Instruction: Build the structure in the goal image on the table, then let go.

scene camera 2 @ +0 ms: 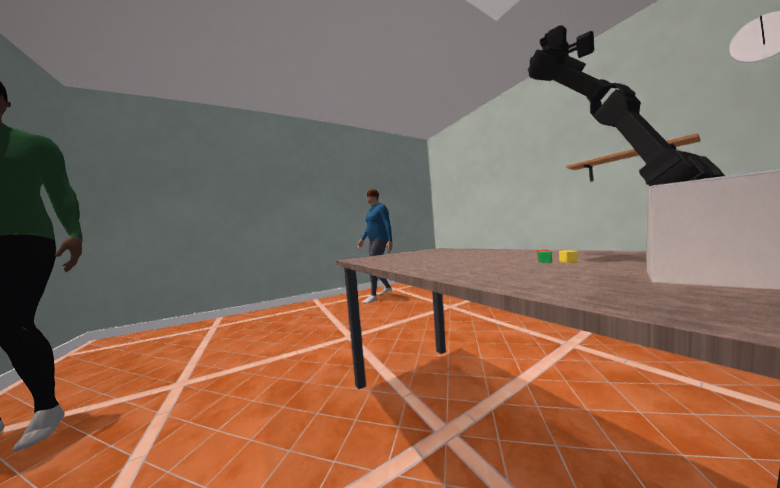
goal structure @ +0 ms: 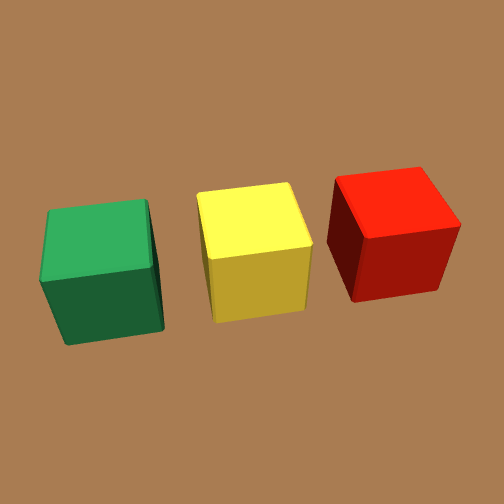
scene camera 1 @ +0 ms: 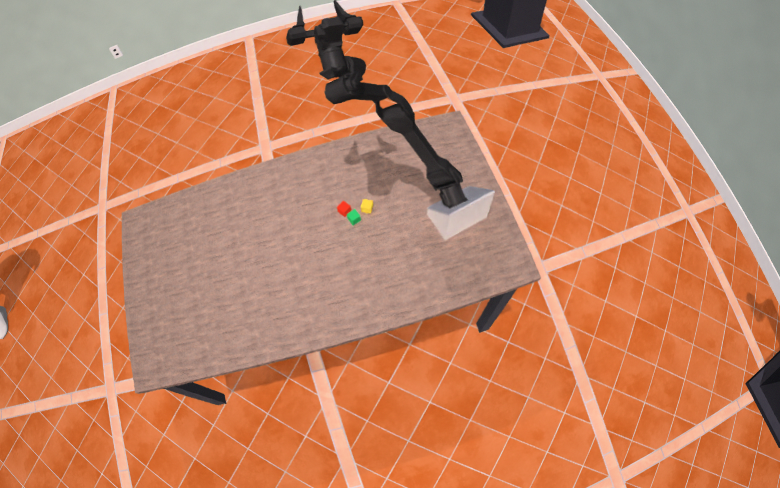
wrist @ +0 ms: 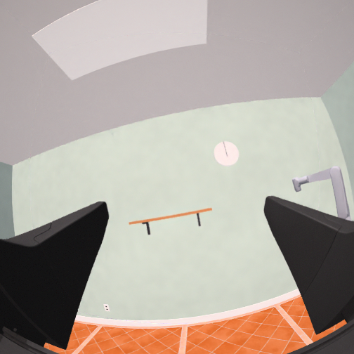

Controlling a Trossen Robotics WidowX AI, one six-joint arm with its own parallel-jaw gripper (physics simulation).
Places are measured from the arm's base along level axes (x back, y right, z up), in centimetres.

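Pixels of known places: gripper, fingertip midpoint: (scene camera 2: pixel 567 51) (scene camera 1: pixel 317 3); arm's base at its link origin: (scene camera 2: pixel 697 214) (scene camera 1: pixel 456 202).
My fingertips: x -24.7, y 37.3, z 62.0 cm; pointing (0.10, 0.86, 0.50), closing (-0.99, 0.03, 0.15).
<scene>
For each thing: its top centre in the pictures, then the offset to it from my fingertips. Level surfaces: height alone.
- red cube at its top centre: (scene camera 1: pixel 343 206) (scene camera 2: pixel 543 250) dx -6.8, dy -19.1, dz -70.3 cm
- green cube at its top centre: (scene camera 1: pixel 353 214) (scene camera 2: pixel 544 251) dx -5.1, dy -23.4, dz -70.3 cm
- table at its surface level: dz -73.6 cm
- yellow cube at its top centre: (scene camera 1: pixel 366 203) (scene camera 2: pixel 567 251) dx +0.5, dy -21.5, dz -70.3 cm
A red cube (scene camera 1: pixel 343 208) (scene camera 2: pixel 541 250) and a green cube (scene camera 1: pixel 353 216) (scene camera 2: pixel 544 257) lie on the table (scene camera 1: pixel 230 276) (scene camera 2: pixel 460 267), close together with corners touching or nearly so. A yellow cube (scene camera 1: pixel 366 206) (scene camera 2: pixel 568 256) lies beside them on the side toward the arm's base, a small gap away. In scene camera 2 the green cube hides most of the red one. My gripper (scene camera 1: pixel 318 9) (wrist: pixel 187 208) is open and empty, raised high above the table and away from the cubes. The cubes do not show in the wrist view.
The arm stands on a pale block (scene camera 1: pixel 465 218) (scene camera 2: pixel 713 230) at one end of the table. A dark pedestal (scene camera 1: pixel 511 20) stands on the floor. A wall shelf (scene camera 2: pixel 632 155) (wrist: pixel 170 216) and a clock (wrist: pixel 226 153) are on the wall. Two people (scene camera 2: pixel 377 221) (scene camera 2: pixel 28 189) stand beyond the table.
</scene>
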